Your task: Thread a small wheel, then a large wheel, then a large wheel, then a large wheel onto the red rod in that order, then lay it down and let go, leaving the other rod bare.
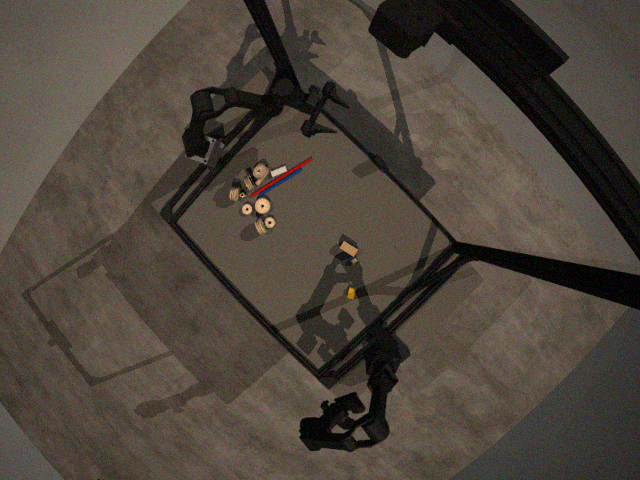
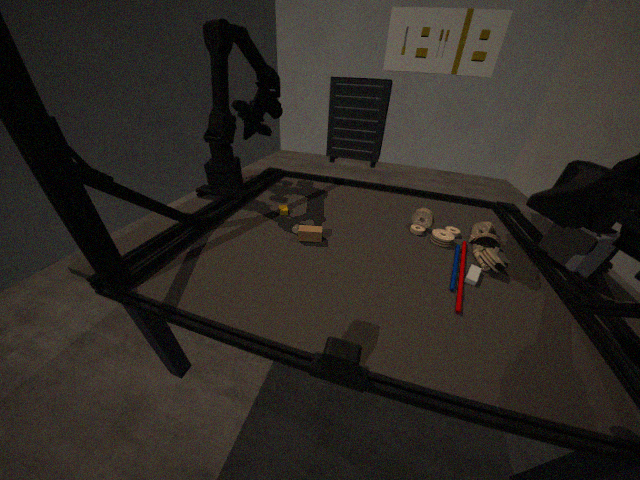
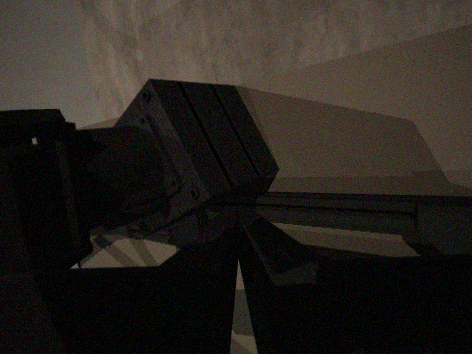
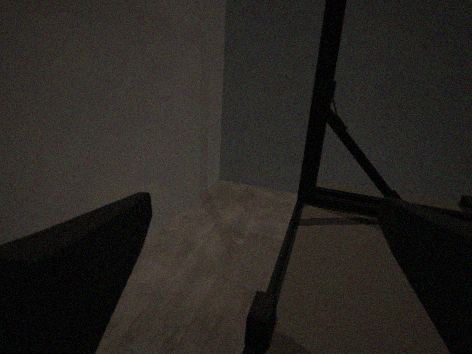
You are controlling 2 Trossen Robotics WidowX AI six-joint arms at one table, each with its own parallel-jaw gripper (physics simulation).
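Frame: origin at the left arm's base, x right, y up, z back, level; metres.
Seen in the pictures: left gripper, fingertip midpoint: (image 1: pixel 355 392) (image 2: pixel 244 139) (image 3: pixel 236 216); right gripper, fingertip midpoint: (image 1: pixel 343 119) (image 2: pixel 575 229) (image 4: pixel 265 205); left arm's base, origin of the base link: (image 1: pixel 384 367) (image 2: pixel 222 160) (image 3: pixel 145 167); right arm's base, origin of the base link: (image 1: pixel 200 147) (image 2: pixel 592 226).
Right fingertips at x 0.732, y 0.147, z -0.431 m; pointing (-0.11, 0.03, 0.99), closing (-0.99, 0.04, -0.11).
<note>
Pixels of each thing's top centre, then the offset from my right fingertips to it.
- red rod, middle of its top: (image 2: pixel 462 268) (image 1: pixel 280 177) dx -0.221, dy -0.245, dz -0.176 m
- table with the blue rod, middle of its top: (image 2: pixel 456 263) (image 1: pixel 280 182) dx -0.240, dy -0.245, dz -0.172 m
- white block, middle of its top: (image 2: pixel 474 272) (image 1: pixel 278 171) dx -0.203, dy -0.243, dz -0.191 m
- tan block, middle of its top: (image 2: pixel 310 228) (image 1: pixel 348 248) dx -0.381, dy -0.225, dz +0.154 m
- small yellow block, middle of its top: (image 2: pixel 283 207) (image 1: pixel 351 293) dx -0.534, dy -0.240, dz +0.223 m
The red rod (image 1: pixel 282 176) (image 2: pixel 461 277) lies flat on the table with the blue rod (image 1: pixel 280 183) (image 2: pixel 455 267) right beside it; both are bare. Several tan wheels lie close by: a large one (image 1: pixel 262 206) (image 2: pixel 442 236), a small one (image 1: pixel 247 209) (image 2: pixel 418 230), and more in a cluster (image 1: pixel 249 181) (image 2: pixel 489 248). My right gripper (image 1: pixel 205 153) (image 4: pixel 265 205) is open and empty, off the table's edge beyond the wheels. My left gripper (image 1: pixel 344 406) (image 2: pixel 252 124) (image 3: pixel 236 216) is shut on nothing, held high beside its base, far from the rods.
A white block (image 1: pixel 278 170) (image 2: pixel 473 274) lies against the wheel cluster beside the rods. A tan block (image 1: pixel 349 248) (image 2: pixel 310 233) and a small yellow block (image 1: pixel 350 292) (image 2: pixel 283 209) lie on the left arm's side. A black frame (image 1: pixel 223 281) (image 2: pixel 223 333) rims the table.
</note>
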